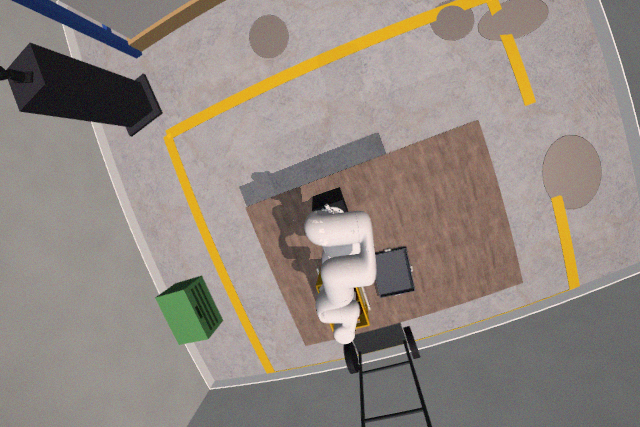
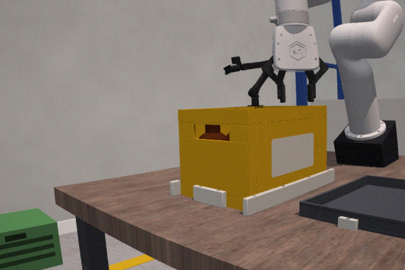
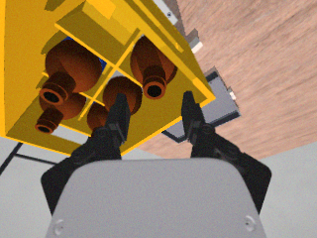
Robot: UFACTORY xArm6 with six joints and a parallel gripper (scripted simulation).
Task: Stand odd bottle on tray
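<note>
The yellow crate lies 12 cm below my hand, 8 cm ahead of it and 5 cm to the right of it. Also, from my hand: dark tray: 22 cm to the left, 19 cm below, 11 cm ahead.
</note>
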